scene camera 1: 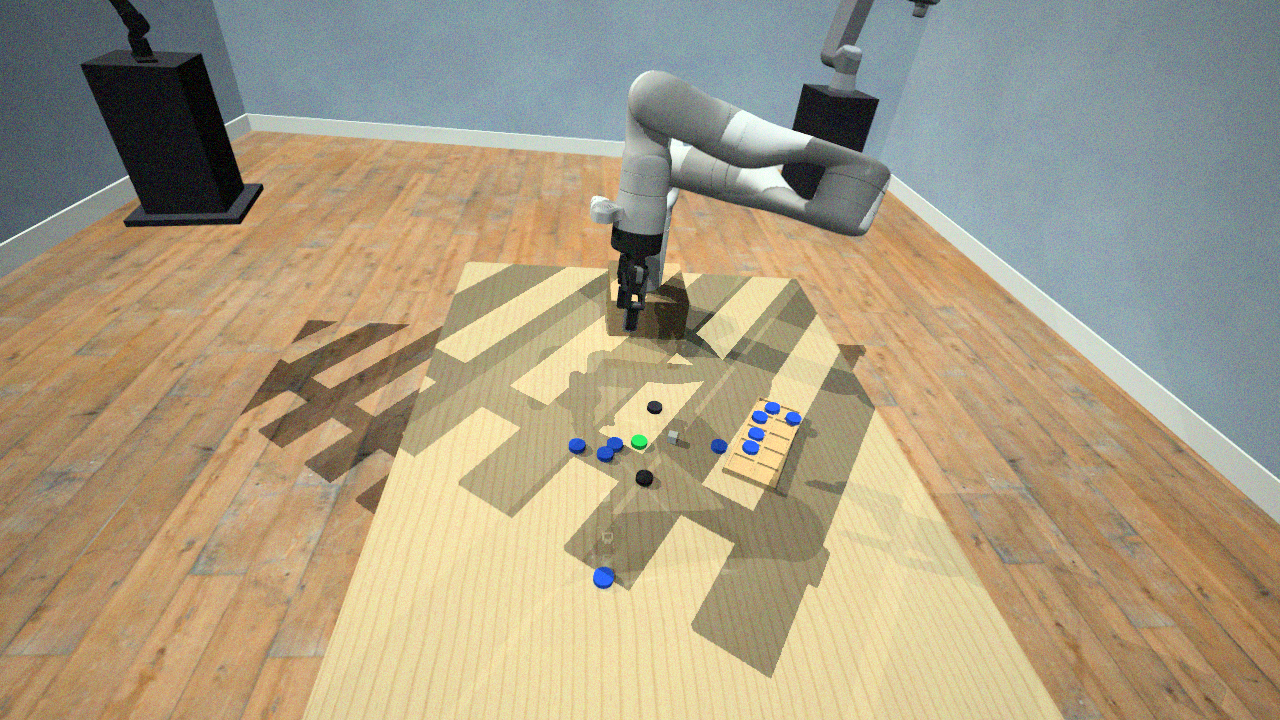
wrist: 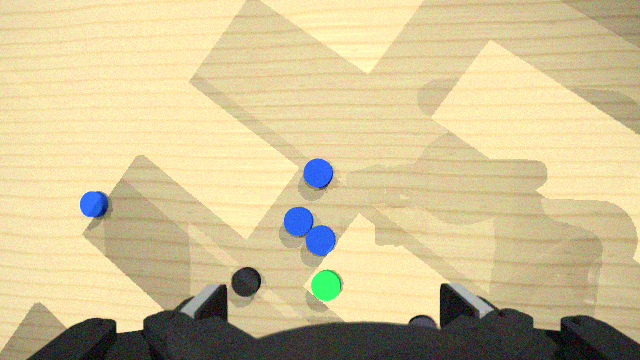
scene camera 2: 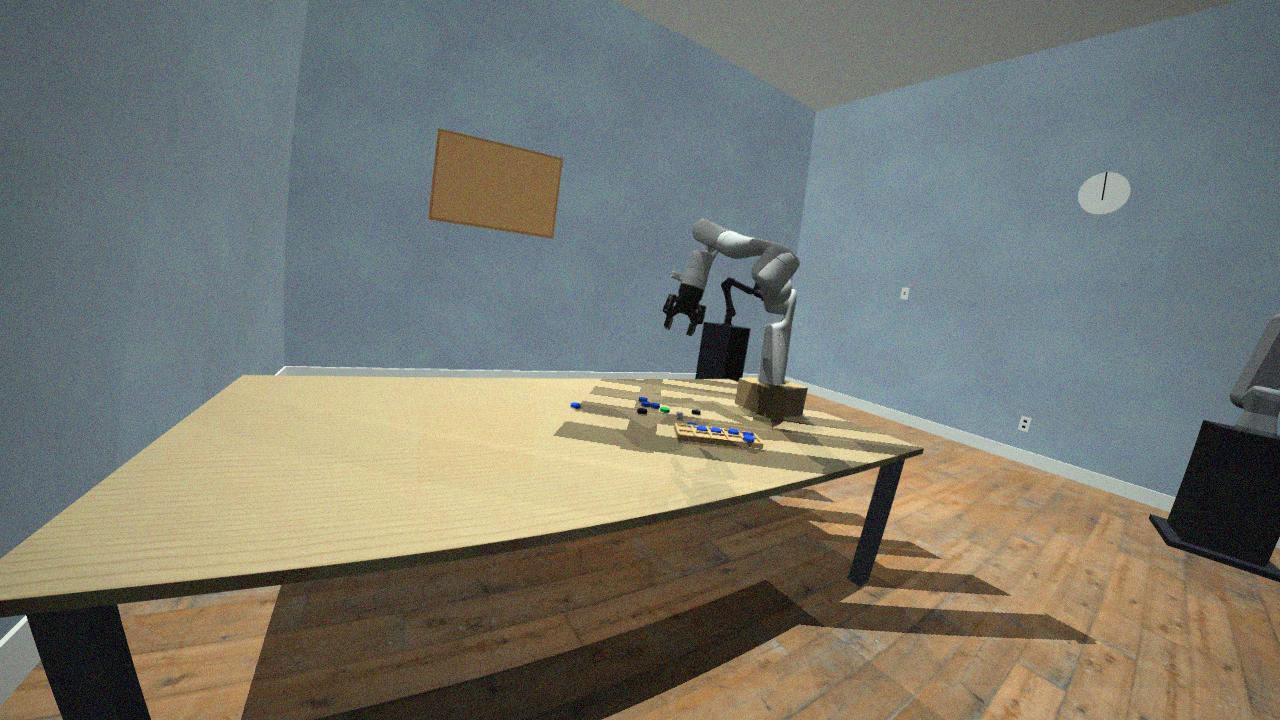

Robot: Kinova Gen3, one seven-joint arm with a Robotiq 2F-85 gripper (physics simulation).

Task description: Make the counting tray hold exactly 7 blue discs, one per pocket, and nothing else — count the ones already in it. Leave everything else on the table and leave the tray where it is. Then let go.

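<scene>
The wooden counting tray holds several blue discs: one at the far right corner, the others along its left side. One of these looks slightly off line; its seating is unclear. A blue disc lies on the table just left of the tray. Three blue discs lie farther left; in the wrist view two touch and one is apart. Another blue disc lies alone nearer scene camera 1. My gripper is open and empty, high above the table.
A green disc lies beside the touching pair. Two black discs and a small grey cube lie between the loose blue discs and the tray. The arm's wooden base block stands at the table's far end.
</scene>
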